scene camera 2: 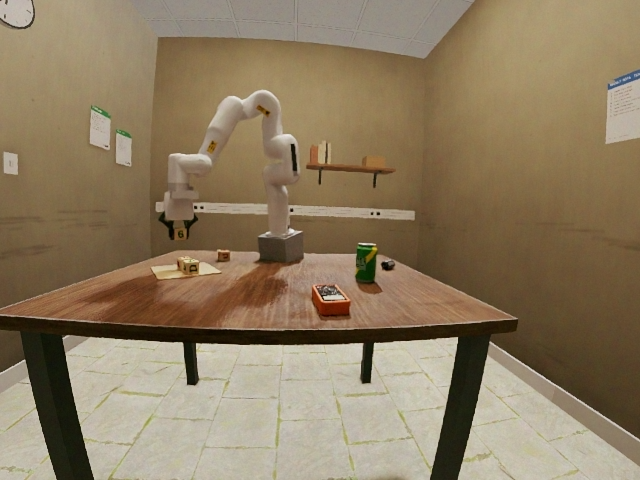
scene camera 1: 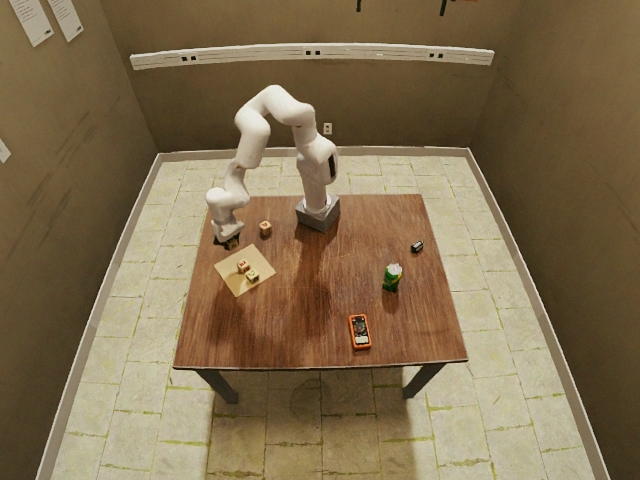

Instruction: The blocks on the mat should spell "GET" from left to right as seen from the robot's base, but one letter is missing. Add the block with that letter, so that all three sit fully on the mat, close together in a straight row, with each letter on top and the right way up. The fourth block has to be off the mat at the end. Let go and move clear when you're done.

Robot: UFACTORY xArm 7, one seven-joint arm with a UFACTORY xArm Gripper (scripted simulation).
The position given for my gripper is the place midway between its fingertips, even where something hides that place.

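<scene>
There is an orange device (scene camera 2: 330, 300) here, and I can see my gripper (scene camera 2: 179, 239) as well.
</scene>
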